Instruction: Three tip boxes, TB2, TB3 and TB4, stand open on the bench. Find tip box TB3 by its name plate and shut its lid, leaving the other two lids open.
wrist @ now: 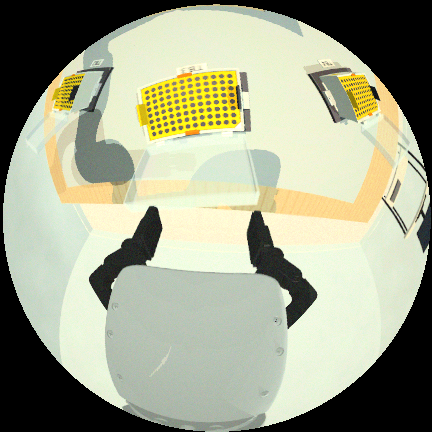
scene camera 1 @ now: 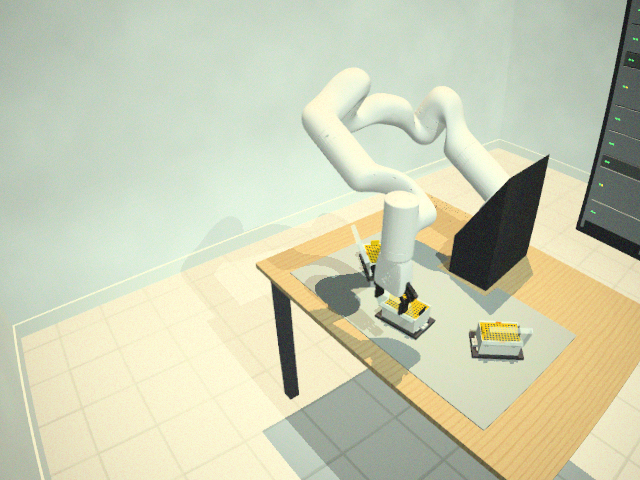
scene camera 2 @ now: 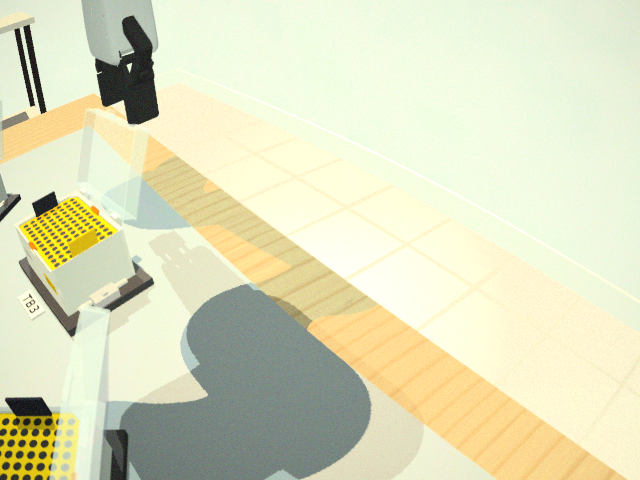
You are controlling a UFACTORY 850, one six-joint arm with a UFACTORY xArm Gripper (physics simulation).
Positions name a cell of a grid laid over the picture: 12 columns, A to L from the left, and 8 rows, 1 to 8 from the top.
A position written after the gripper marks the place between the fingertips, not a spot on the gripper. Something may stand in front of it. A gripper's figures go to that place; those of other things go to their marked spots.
Scene:
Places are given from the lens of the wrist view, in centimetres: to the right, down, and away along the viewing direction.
gripper (wrist: F5): -1, 0, 14
grey mat (wrist: I3): 13, -12, 20

